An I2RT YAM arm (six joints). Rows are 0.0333 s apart.
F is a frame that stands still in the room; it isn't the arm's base.
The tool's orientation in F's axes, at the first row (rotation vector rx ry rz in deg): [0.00, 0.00, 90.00]
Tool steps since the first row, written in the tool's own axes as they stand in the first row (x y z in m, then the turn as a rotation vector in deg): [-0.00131, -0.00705, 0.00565, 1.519, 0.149, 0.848]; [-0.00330, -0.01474, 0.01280, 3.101, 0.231, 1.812]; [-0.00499, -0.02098, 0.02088, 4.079, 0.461, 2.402]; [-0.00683, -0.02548, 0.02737, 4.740, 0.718, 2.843]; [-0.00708, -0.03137, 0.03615, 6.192, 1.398, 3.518]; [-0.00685, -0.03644, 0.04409, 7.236, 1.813, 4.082]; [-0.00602, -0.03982, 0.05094, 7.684, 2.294, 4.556]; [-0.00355, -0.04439, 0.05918, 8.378, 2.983, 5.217]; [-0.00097, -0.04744, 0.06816, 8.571, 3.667, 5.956]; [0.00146, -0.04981, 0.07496, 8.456, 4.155, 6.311]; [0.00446, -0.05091, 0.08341, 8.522, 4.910, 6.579]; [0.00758, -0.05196, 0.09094, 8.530, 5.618, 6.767]
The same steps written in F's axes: [0.00705, -0.00131, 0.00565, -0.149, 1.519, 0.848]; [0.01474, -0.00330, 0.01280, -0.231, 3.101, 1.812]; [0.02098, -0.00499, 0.02088, -0.461, 4.079, 2.402]; [0.02548, -0.00683, 0.02737, -0.718, 4.740, 2.843]; [0.03137, -0.00708, 0.03615, -1.398, 6.192, 3.518]; [0.03644, -0.00685, 0.04409, -1.813, 7.236, 4.082]; [0.03982, -0.00602, 0.05094, -2.294, 7.684, 4.556]; [0.04439, -0.00355, 0.05918, -2.983, 8.378, 5.217]; [0.04744, -0.00097, 0.06816, -3.667, 8.571, 5.956]; [0.04981, 0.00146, 0.07496, -4.155, 8.456, 6.311]; [0.05091, 0.00446, 0.08341, -4.910, 8.522, 6.579]; [0.05196, 0.00758, 0.09094, -5.618, 8.530, 6.767]
